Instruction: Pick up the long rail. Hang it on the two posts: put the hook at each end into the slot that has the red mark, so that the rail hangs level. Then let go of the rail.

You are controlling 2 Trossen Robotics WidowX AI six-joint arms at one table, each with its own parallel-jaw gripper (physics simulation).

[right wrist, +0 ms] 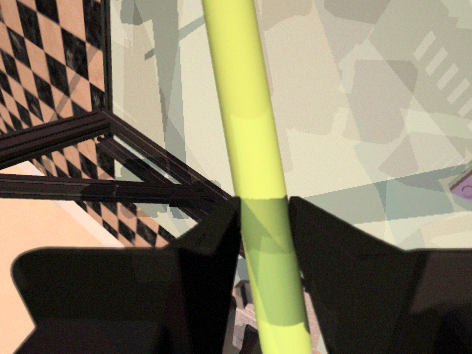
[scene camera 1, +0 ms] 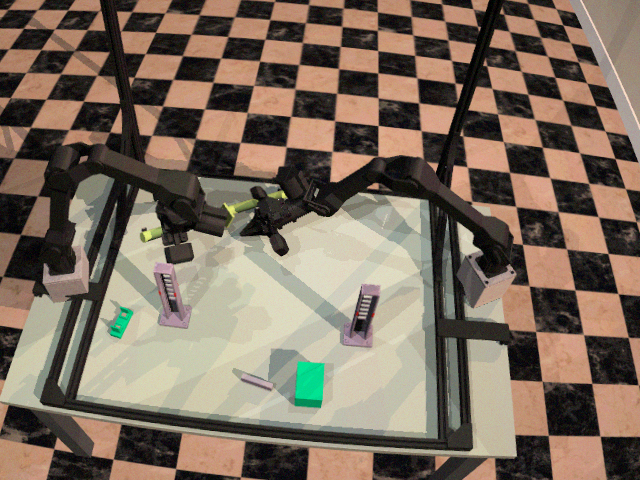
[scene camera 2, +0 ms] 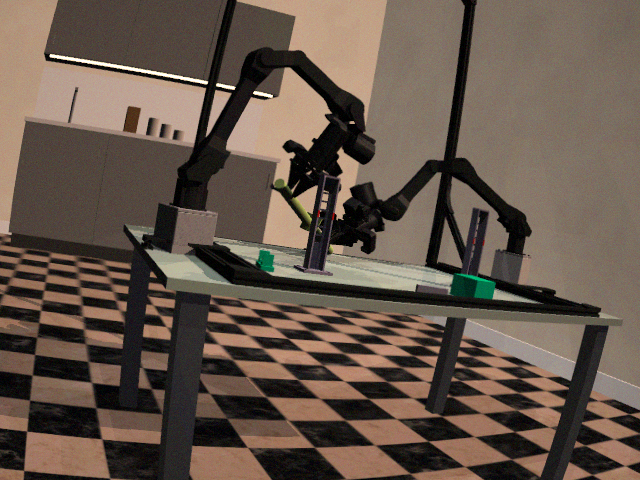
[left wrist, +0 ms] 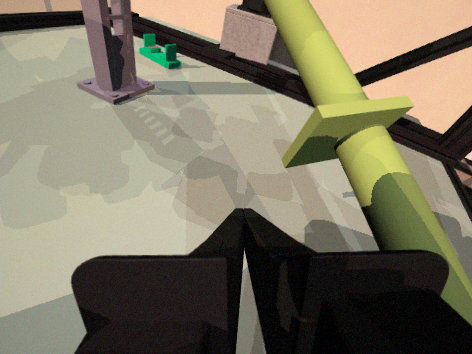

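Where they show: left gripper, between the fingertips: (scene camera 1: 240, 235) (left wrist: 242, 216); right gripper, between the fingertips: (right wrist: 264, 205) (scene camera 2: 290, 194); left arm's base, origin of its link: (scene camera 1: 491, 264) (scene camera 2: 514, 253); right arm's base, origin of its link: (scene camera 1: 62, 263) (scene camera 2: 187, 207) (left wrist: 255, 11).
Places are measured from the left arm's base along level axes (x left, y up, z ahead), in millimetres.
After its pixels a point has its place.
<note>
The long yellow-green rail (scene camera 1: 245, 205) {y -27, x -412, z 504 mm} (scene camera 2: 297, 207) {y 21, x -354, z 674 mm} (left wrist: 325, 65) {y 7, x -380, z 595 mm} (right wrist: 250, 135) {y 45, x -352, z 689 mm} has a square plate partway along and is held above the back of the table, tilted, its left end higher in scene camera 2. Its end hooks cannot be made out. My right gripper (scene camera 1: 174, 235) {y 51, x -345, z 720 mm} (right wrist: 264, 205) {y 51, x -345, z 720 mm} is shut on the rail near its left end. My left gripper (scene camera 1: 242, 233) {y -58, x -348, z 541 mm} (left wrist: 242, 216) {y -58, x -348, z 541 mm} is shut and empty, beside the rail. Two pink-purple slotted posts, the left one (scene camera 1: 180, 319) {y -104, x -189, z 754 mm} (scene camera 2: 312, 269) {y -103, x -199, z 773 mm} (left wrist: 102, 50) and the right one (scene camera 1: 354, 338) (scene camera 2: 474, 248), stand upright with red marks halfway up.
A green bracket (scene camera 1: 121, 322) {y -101, x -229, z 896 mm} (scene camera 2: 265, 260) {y -90, x -210, z 918 mm} (left wrist: 160, 56) {y -98, x -234, z 879 mm} lies left of the left post. A green block (scene camera 1: 309, 384) {y -59, x 96, z 536 mm} (scene camera 2: 471, 287) {y -79, x 100, z 570 mm} and a small pink bar (scene camera 1: 256, 381) {y -91, x 34, z 639 mm} (scene camera 2: 431, 289) {y -97, x 35, z 644 mm} lie near the front edge. A black frame (scene camera 1: 258, 426) {y -90, x 138, z 673 mm} borders the table.
</note>
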